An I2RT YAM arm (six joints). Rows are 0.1 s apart.
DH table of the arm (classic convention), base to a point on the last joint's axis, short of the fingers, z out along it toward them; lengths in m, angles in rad. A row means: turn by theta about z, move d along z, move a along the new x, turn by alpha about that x. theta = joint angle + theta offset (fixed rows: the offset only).
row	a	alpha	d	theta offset
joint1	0.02	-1.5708	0.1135	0
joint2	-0.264	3.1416	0	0
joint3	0.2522	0	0	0.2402
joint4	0.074	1.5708	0	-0.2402
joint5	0	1.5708	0	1.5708
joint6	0	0	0.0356	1.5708
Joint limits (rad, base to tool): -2.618..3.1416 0..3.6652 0..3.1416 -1.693..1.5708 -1.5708..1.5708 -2.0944..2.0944
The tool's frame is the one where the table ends.
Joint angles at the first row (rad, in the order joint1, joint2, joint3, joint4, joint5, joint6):
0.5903, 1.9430, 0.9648, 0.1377, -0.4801, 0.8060
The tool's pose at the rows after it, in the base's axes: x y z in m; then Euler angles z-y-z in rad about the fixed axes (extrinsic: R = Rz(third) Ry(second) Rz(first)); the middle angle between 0 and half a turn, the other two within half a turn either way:
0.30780, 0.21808, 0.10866, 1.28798, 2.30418, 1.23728
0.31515, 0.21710, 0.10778, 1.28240, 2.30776, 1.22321
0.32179, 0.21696, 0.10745, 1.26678, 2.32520, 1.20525
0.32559, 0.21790, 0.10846, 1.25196, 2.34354, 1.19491
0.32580, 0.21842, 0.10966, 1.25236, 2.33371, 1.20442
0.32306, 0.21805, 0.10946, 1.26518, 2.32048, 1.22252
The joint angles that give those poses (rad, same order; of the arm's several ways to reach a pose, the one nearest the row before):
0.5732, 1.9614, 0.9847, 0.1242, -0.4756, 0.8054
0.5609, 1.9800, 1.0101, 0.1145, -0.4728, 0.7996
0.5526, 1.9970, 1.0407, 0.0872, -0.4584, 0.7845
0.5507, 2.0056, 1.0658, 0.0559, -0.4445, 0.7690
0.5507, 2.0042, 1.0669, 0.0594, -0.4552, 0.7655
0.5522, 1.9977, 1.0523, 0.0742, -0.4720, 0.7699

